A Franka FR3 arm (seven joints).
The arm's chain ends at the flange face. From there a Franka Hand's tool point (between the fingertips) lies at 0.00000 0.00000 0.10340 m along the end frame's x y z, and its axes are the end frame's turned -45 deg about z.
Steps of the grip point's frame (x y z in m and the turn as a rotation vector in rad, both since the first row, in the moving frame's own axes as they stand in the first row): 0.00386 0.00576 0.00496 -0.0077 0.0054 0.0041; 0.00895 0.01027 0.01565 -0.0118 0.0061 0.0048; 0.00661 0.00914 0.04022 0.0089 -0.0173 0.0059; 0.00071 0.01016 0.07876 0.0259 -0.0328 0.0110; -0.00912 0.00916 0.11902 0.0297 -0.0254 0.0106; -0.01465 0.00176 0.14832 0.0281 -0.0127 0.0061; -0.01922 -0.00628 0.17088 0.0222 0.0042 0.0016
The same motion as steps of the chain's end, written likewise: 0.00584 0.00117 0.00496 -0.0016 0.0093 0.0041; 0.01228 0.00051 0.01566 -0.0040 0.0127 0.0048; 0.01305 0.00118 0.04024 -0.0059 -0.0185 0.0059; 0.01198 0.00620 0.07885 -0.0049 -0.0415 0.0110; 0.00405 0.01326 0.11910 0.0030 -0.0390 0.0106; -0.00614 0.01274 0.14837 0.0109 -0.0288 0.0061; -0.01672 0.01108 0.17091 0.0187 -0.0127 0.0016
